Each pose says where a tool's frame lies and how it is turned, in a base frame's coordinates. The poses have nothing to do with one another.
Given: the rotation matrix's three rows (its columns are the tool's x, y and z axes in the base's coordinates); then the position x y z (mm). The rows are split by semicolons.
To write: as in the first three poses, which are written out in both.
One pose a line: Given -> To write
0.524 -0.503 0.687; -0.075 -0.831 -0.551; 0.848 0.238 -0.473; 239 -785 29 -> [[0.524 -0.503 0.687 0.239], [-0.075 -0.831 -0.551 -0.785], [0.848 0.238 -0.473 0.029], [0 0 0 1]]
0.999 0.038 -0.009; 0.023 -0.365 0.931; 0.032 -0.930 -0.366; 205 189 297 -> [[0.999 0.038 -0.009 0.205], [0.023 -0.365 0.931 0.189], [0.032 -0.930 -0.366 0.297], [0 0 0 1]]
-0.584 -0.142 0.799; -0.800 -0.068 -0.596; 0.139 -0.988 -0.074; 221 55 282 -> [[-0.584 -0.142 0.799 0.221], [-0.800 -0.068 -0.596 0.055], [0.139 -0.988 -0.074 0.282], [0 0 0 1]]
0.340 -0.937 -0.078; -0.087 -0.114 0.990; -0.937 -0.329 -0.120; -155 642 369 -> [[0.340 -0.937 -0.078 -0.155], [-0.087 -0.114 0.990 0.642], [-0.937 -0.329 -0.120 0.369], [0 0 0 1]]
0.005 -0.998 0.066; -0.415 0.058 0.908; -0.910 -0.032 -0.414; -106 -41 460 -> [[0.005 -0.998 0.066 -0.106], [-0.415 0.058 0.908 -0.041], [-0.910 -0.032 -0.414 0.460], [0 0 0 1]]
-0.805 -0.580 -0.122; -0.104 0.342 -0.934; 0.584 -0.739 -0.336; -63 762 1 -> [[-0.805 -0.580 -0.122 -0.063], [-0.104 0.342 -0.934 0.762], [0.584 -0.739 -0.336 0.001], [0 0 0 1]]
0.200 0.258 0.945; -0.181 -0.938 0.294; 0.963 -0.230 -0.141; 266 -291 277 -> [[0.200 0.258 0.945 0.266], [-0.181 -0.938 0.294 -0.291], [0.963 -0.230 -0.141 0.277], [0 0 0 1]]
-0.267 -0.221 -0.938; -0.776 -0.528 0.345; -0.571 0.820 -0.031; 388 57 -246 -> [[-0.267 -0.221 -0.938 0.388], [-0.776 -0.528 0.345 0.057], [-0.571 0.820 -0.031 -0.246], [0 0 0 1]]
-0.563 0.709 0.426; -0.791 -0.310 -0.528; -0.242 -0.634 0.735; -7 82 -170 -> [[-0.563 0.709 0.426 -0.007], [-0.791 -0.310 -0.528 0.082], [-0.242 -0.634 0.735 -0.170], [0 0 0 1]]
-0.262 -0.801 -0.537; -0.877 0.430 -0.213; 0.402 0.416 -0.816; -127 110 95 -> [[-0.262 -0.801 -0.537 -0.127], [-0.877 0.430 -0.213 0.110], [0.402 0.416 -0.816 0.095], [0 0 0 1]]
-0.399 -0.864 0.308; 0.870 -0.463 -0.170; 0.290 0.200 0.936; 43 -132 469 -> [[-0.399 -0.864 0.308 0.043], [0.870 -0.463 -0.170 -0.132], [0.290 0.200 0.936 0.469], [0 0 0 1]]
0.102 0.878 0.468; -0.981 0.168 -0.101; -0.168 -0.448 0.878; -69 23 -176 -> [[0.102 0.878 0.468 -0.069], [-0.981 0.168 -0.101 0.023], [-0.168 -0.448 0.878 -0.176], [0 0 0 1]]
